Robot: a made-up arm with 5 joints.
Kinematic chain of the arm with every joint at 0, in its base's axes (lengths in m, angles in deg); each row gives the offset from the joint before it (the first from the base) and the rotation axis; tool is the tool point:
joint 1: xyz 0 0 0.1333 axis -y
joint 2: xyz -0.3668 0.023 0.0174 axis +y
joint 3: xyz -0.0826 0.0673 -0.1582 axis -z
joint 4: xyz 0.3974 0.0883 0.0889 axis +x
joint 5: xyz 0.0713 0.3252 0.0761 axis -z
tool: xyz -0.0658 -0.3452 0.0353
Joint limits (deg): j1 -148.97..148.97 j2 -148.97..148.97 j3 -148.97..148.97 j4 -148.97..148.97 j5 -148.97..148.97
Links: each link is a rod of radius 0.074 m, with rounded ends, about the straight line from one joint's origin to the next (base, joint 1, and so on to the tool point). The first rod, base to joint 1, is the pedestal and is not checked.
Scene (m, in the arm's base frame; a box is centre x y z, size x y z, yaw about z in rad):
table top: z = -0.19
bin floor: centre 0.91 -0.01 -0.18 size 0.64 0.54 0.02 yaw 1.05
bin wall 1: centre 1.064 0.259 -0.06 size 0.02 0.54 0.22 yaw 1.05
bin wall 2: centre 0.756 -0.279 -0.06 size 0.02 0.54 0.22 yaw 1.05
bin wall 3: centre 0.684 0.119 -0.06 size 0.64 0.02 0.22 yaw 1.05
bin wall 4: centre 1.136 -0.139 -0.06 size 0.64 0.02 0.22 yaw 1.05
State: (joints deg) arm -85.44 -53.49 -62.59 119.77 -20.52
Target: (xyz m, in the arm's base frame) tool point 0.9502 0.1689 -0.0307
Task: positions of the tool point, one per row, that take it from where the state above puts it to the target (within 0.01 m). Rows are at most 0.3 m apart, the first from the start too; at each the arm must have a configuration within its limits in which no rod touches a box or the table.
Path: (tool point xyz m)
1: 0.2335 0.5671 0.2463
2: 0.4357 0.5301 0.2082
3: 0.6353 0.4470 0.1888
4: 0.8127 0.3230 0.1934
5: 0.9502 0.1689 0.2234
6: 0.9502 0.1689 -0.0306

